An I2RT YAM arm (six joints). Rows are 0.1 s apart.
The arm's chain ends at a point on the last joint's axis. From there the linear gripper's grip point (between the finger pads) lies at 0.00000 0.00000 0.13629 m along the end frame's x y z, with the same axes.
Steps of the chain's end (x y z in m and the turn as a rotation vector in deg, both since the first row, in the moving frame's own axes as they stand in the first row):
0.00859 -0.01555 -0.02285 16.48 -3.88 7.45
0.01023 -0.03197 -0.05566 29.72 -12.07 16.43
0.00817 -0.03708 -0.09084 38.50 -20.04 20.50
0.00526 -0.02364 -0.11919 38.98 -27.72 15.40
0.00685 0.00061 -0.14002 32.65 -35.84 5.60
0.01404 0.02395 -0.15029 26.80 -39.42 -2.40
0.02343 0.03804 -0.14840 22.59 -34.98 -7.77
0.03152 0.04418 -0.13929 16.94 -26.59 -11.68
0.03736 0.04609 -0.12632 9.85 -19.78 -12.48
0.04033 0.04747 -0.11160 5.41 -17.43 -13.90
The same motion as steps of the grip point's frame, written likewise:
0.00205 -0.05467 -0.02875 16.48 -3.88 7.45
-0.00682 -0.10208 -0.07632 29.72 -12.07 16.43
-0.01867 -0.12636 -0.12771 38.50 -20.04 20.50
-0.04086 -0.11323 -0.16371 38.98 -27.72 15.40
-0.06489 -0.07192 -0.18593 32.65 -35.84 5.60
-0.07051 -0.03083 -0.19479 26.80 -39.42 -2.40
-0.05588 -0.00554 -0.18278 22.59 -34.98 -7.77
-0.03215 0.01242 -0.15934 16.94 -26.59 -11.68
-0.01068 0.02846 -0.13629 9.85 -19.78 -12.48
-0.00157 0.03990 -0.11842 5.41 -17.43 -13.90

